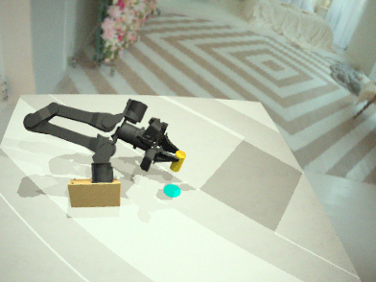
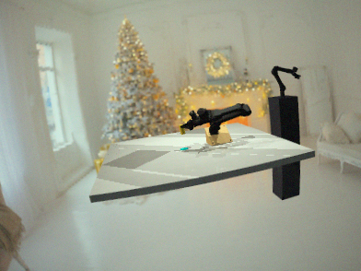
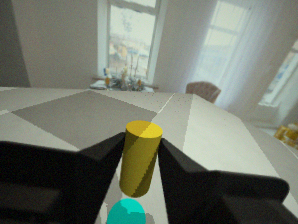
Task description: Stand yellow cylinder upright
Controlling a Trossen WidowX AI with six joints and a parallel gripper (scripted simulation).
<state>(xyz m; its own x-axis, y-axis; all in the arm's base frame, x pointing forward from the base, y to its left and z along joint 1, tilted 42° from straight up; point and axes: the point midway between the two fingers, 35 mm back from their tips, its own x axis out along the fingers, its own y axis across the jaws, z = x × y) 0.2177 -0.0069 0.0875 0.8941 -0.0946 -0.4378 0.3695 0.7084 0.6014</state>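
The cyan circle lies 16 cm below my gripper tip. Also, from my gripper tip: yellow tall cylinder: 2 cm below.
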